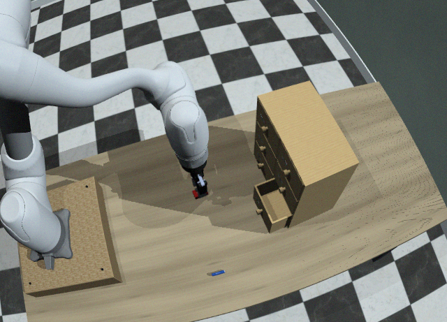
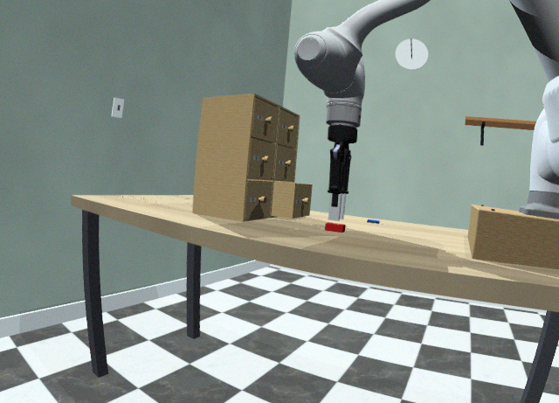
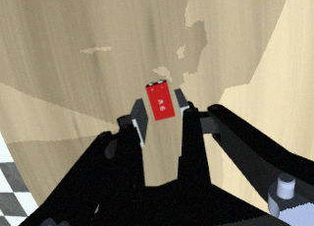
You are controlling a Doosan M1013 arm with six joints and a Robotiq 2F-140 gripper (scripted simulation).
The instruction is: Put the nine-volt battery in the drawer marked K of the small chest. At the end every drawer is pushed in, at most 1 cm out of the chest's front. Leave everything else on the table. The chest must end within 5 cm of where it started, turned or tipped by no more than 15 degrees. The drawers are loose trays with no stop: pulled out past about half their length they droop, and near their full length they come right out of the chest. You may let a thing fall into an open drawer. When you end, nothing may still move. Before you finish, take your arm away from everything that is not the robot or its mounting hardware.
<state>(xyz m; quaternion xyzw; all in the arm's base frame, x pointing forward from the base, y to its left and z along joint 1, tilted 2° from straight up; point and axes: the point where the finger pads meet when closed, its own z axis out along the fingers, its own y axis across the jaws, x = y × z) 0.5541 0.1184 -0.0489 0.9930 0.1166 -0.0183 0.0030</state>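
Now: the red nine-volt battery 1 cm ahead of my hand and 5 cm below it. The rest, counted from my hand: small blue object 1 cm ahead, 29 cm to the right, 6 cm below; then drawer 26 cm ahead, 11 cm to the right, 3 cm below.
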